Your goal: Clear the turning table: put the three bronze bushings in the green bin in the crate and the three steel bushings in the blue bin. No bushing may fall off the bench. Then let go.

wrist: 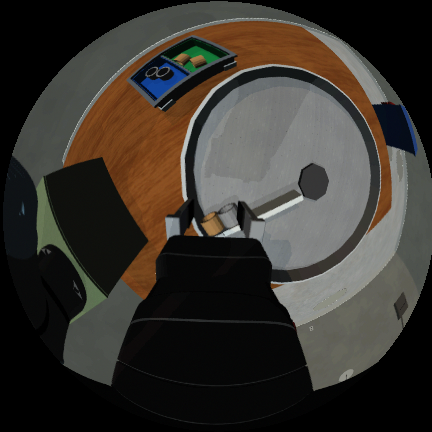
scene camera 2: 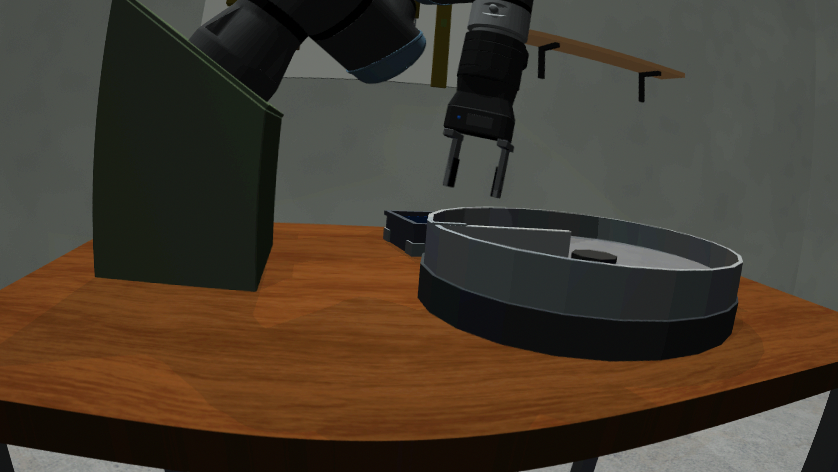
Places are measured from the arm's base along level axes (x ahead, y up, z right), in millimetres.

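Pixels of known places: gripper, fingertip midpoint: (wrist: 215, 208) (scene camera 2: 471, 191); arm's base at its link origin: (wrist: 60, 278) (scene camera 2: 227, 70).
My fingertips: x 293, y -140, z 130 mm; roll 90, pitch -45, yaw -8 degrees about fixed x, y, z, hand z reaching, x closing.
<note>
Ahead of a thing's pixels: the offset from my fingertips to its top centre. "pt": to the spot under its first point. Level surfaces: height alone.
My gripper (scene camera 2: 472, 191) (wrist: 215, 208) is open and empty, fingers pointing down, above the near-left part of the turning table (scene camera 2: 577, 299) (wrist: 377, 165). In the wrist view a bronze bushing {dx -39, dy -36, dz +27 mm} (wrist: 213, 223) and a steel bushing {dx -8, dy -36, dz +33 mm} (wrist: 228, 214) lie side by side on the turning table, next to the divider, seen between the fingers but below them. In the crate {dx +121, dy -70, dz -269 mm} (scene camera 2: 404, 234) (wrist: 172, 97), two bronze bushings {dx +143, dy -82, dz -284 mm} (wrist: 181, 60) {dx +157, dy -82, dz -245 mm} (wrist: 198, 61) lie in the green bin {pt dx +204, dy -109, dz -272 mm} (wrist: 207, 50) and two steel bushings {dx +80, dy -89, dz -314 mm} (wrist: 151, 73) {dx +92, dy -89, dz -282 mm} (wrist: 164, 73) in the blue bin {pt dx +54, dy -114, dz -260 mm} (wrist: 159, 89).
The turning table has a raised rim, a straight divider wall (scene camera 2: 521, 237) (wrist: 280, 207) and a dark hub {dx +140, dy -59, dz +82 mm} (scene camera 2: 593, 256) (wrist: 313, 181). A dark green pedestal (scene camera 2: 181, 175) (wrist: 95, 220) bears the arm on the wooden bench {dy -120 mm} (scene camera 2: 263, 375) (wrist: 120, 135). A shelf (scene camera 2: 609, 55) is on the back wall.
</note>
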